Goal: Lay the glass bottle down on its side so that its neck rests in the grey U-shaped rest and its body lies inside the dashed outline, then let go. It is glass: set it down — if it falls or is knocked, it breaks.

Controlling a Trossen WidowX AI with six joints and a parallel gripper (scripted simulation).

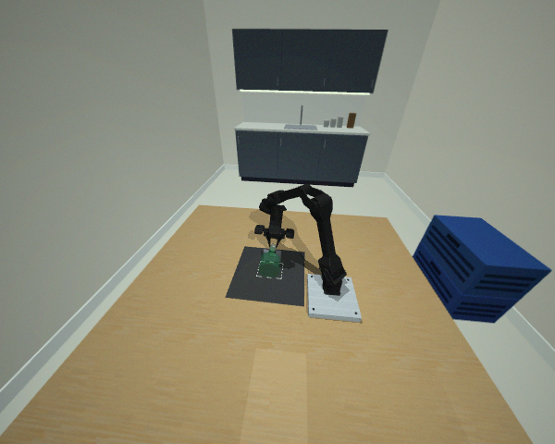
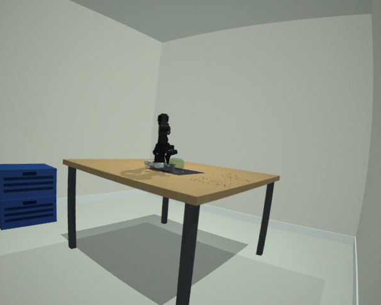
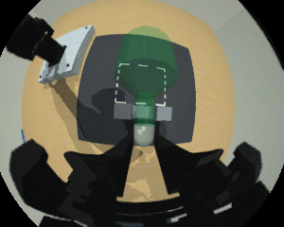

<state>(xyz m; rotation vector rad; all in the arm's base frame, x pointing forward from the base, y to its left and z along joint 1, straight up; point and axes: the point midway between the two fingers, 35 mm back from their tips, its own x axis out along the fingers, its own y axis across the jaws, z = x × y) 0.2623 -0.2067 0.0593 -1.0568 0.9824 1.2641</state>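
Now: gripper tip 5 cm to the right of the green glass bottle. The rest, counted from my gripper tip: dark mat (11 cm to the left, 5 cm below).
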